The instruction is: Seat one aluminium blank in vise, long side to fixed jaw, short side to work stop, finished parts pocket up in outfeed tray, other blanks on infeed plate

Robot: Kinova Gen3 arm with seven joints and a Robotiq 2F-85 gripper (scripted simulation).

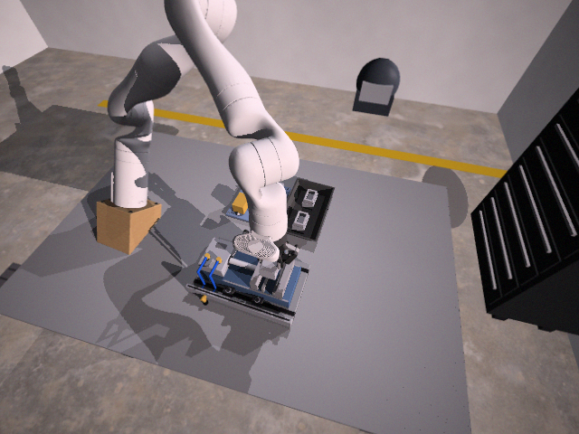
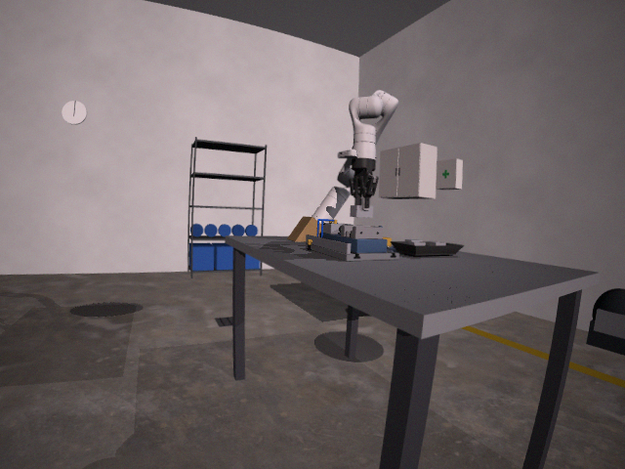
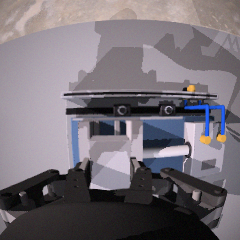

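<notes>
Right now the vise is 12 cm below my hand, 7 cm behind it and 1 cm to the left of it. The rest, counted from my hand: vise rail (13 cm below, 9 cm to the right, 7 cm behind); then brass blank (25 cm to the left, 19 cm behind, 14 cm below); then hose block (16 cm behind, 9 cm below, 1 cm to the left).
</notes>
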